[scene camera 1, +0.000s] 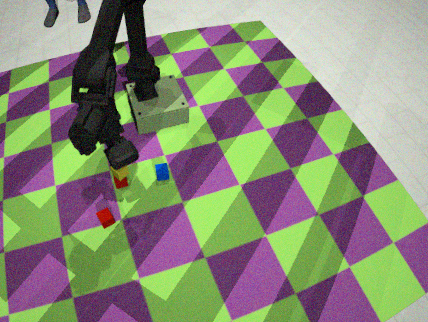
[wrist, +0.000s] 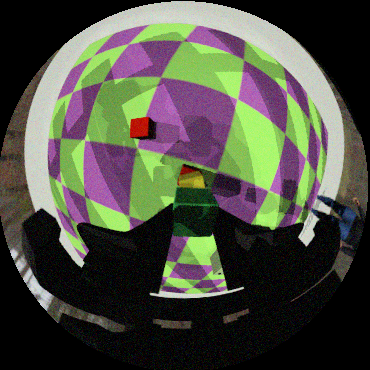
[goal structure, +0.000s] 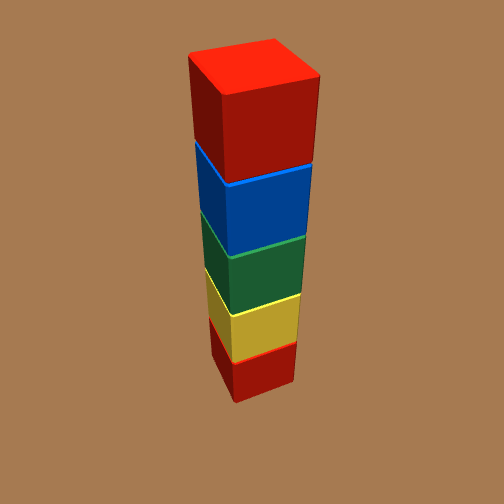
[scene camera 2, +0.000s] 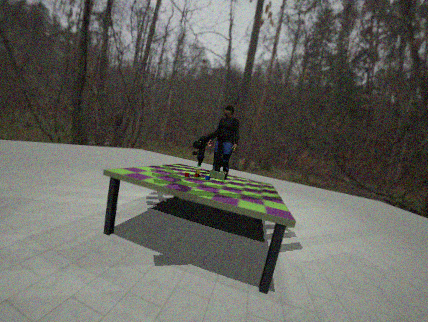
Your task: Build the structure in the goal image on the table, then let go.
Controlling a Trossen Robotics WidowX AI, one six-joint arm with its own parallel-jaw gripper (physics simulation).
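Where they show: gripper, between the fingertips: (wrist: 192, 207) (scene camera 2: 199, 165); arm's base, origin of its link: (scene camera 1: 145, 92) (scene camera 2: 217, 170).
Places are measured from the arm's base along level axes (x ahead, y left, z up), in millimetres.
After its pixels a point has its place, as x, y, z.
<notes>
My gripper (scene camera 1: 122, 156) {245, -146, 41} (wrist: 192, 207) {245, -146, 41} is shut on a green cube (wrist: 195, 204) {249, -162, 63}, which the fingers hide in scene camera 1. It is held above the table, close to a small stack in both views. In the stack, a yellow cube (scene camera 1: 120, 173) {259, -148, -11} (wrist: 192, 180) {244, -159, -7} rests on a red cube (scene camera 1: 121, 182) {261, -152, -48} (wrist: 187, 169) {251, -166, -40}; part of the red one is hidden. Another red cube (scene camera 1: 105, 218) {354, -218, -39} (scene camera 2: 187, 174) {358, -209, -50} (wrist: 142, 128) {335, -216, -39} lies apart on the table. A blue cube (scene camera 1: 162, 171) {274, -40, -39} (scene camera 2: 207, 177) {279, -37, -49} lies to the right of the stack in scene camera 1; it does not show in the wrist view.
The arm's grey base block (scene camera 1: 162, 111) {97, 23, -3} stands on the checkered table (scene camera 1: 290, 200) {470, 248, -73} (scene camera 2: 240, 202) {771, 295, -72}, behind the stack in scene camera 1. A person (scene camera 2: 228, 131) stands beyond the table's far side. Patchy shadows cross the table around the cubes.
</notes>
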